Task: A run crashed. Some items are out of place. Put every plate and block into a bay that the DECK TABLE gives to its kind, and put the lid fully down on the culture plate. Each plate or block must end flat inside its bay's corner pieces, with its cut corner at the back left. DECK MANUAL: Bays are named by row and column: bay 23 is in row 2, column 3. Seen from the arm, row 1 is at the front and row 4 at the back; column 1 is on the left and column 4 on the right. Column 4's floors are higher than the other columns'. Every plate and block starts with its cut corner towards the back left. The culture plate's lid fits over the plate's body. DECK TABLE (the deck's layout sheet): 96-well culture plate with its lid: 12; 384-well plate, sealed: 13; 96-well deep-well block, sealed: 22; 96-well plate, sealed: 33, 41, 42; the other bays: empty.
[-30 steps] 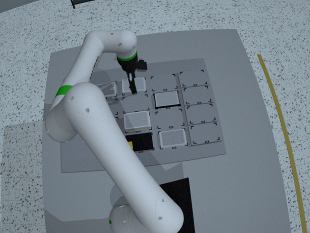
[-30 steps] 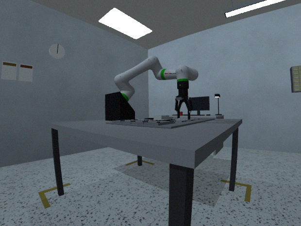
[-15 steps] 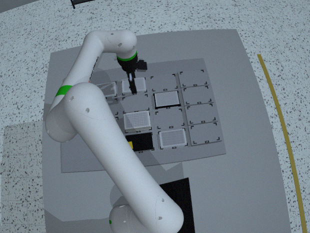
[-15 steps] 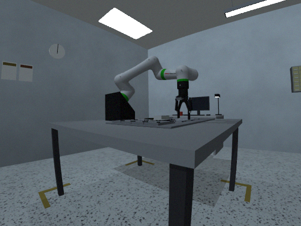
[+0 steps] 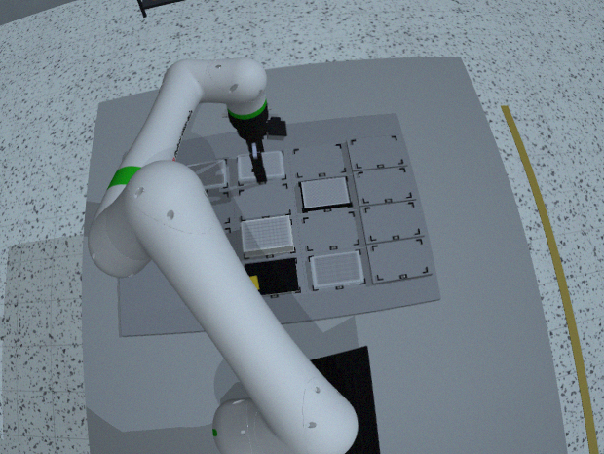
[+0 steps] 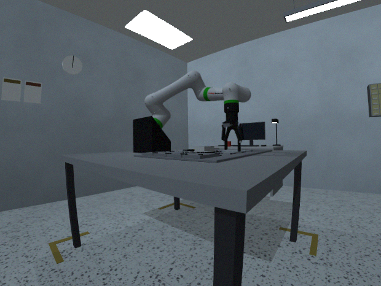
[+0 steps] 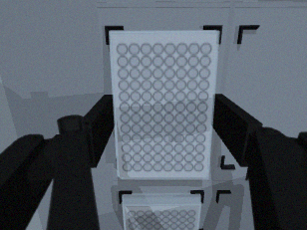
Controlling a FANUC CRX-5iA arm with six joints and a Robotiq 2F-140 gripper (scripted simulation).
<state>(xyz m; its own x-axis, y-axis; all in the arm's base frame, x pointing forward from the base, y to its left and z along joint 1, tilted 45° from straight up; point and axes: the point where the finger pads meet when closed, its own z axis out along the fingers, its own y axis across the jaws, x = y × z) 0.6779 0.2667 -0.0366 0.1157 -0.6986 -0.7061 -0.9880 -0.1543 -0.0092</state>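
Now: hand 20 mm above the 96-well plate. Round my hand: white plate (20 mm behind, 160 mm to the left, 30 mm below); then deep-well block (210 mm behind, 20 mm to the right, 10 mm below); then dark-sided plate (90 mm behind, 180 mm to the right, 30 mm below).
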